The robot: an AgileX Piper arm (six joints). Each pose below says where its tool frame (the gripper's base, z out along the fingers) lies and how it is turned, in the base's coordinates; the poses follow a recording.
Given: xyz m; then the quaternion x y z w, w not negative.
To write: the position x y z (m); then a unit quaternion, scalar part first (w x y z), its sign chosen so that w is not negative. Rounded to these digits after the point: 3 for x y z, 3 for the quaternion.
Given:
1: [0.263, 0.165, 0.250, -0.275, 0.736, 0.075, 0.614]
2: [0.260, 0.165, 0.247, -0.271, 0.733, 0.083, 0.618]
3: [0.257, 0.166, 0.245, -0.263, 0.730, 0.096, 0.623]
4: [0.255, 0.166, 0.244, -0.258, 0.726, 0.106, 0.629]
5: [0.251, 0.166, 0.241, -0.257, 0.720, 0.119, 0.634]
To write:
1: [0.263, 0.165, 0.250, 0.614, -0.275, 0.736, 0.075]
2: [0.260, 0.165, 0.247, 0.618, -0.271, 0.733, 0.083]
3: [0.257, 0.166, 0.245, 0.623, -0.263, 0.730, 0.096]
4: [0.255, 0.166, 0.244, 0.629, -0.258, 0.726, 0.106]
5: [0.251, 0.166, 0.241, 0.634, -0.257, 0.720, 0.119]
